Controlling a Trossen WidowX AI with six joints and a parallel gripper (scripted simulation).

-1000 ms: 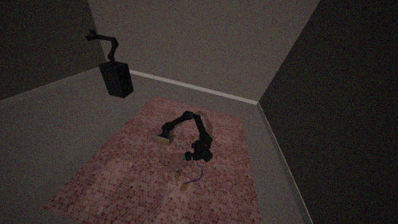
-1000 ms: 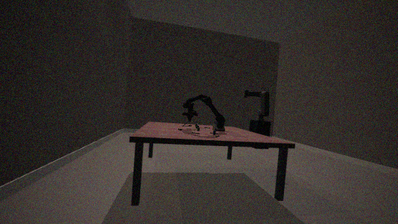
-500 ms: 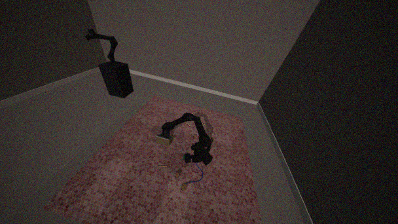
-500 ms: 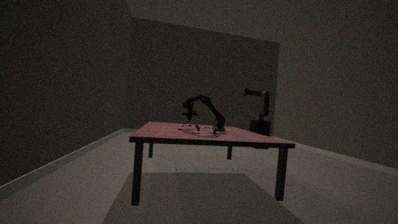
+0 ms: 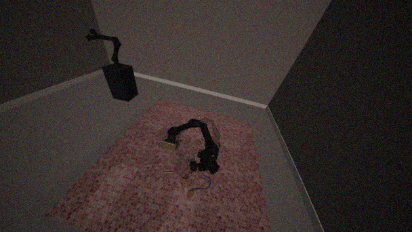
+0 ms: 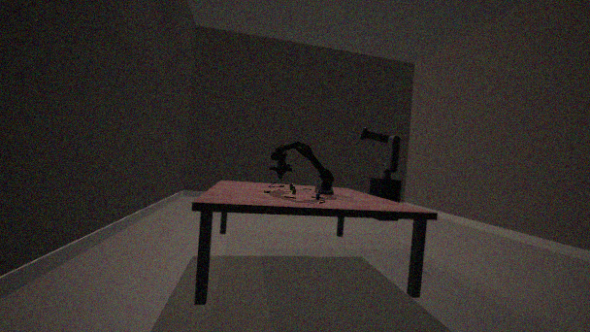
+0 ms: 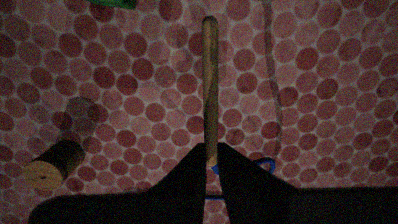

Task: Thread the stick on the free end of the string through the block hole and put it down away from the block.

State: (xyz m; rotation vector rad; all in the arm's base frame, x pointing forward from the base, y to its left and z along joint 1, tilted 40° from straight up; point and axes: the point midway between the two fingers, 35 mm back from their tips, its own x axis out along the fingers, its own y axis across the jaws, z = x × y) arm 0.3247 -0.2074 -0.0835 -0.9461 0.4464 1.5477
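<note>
The round wooden button is 150 mm to the right of my gripper tip, 70 mm below it and 50 mm behind it. Also, from my gripper tip: wooden spool 120 mm behind, 80 mm to the right, 60 mm below; then green block 90 mm behind, 70 mm to the left, 60 mm below; then thin wooden stick 10 mm to the left.
</note>
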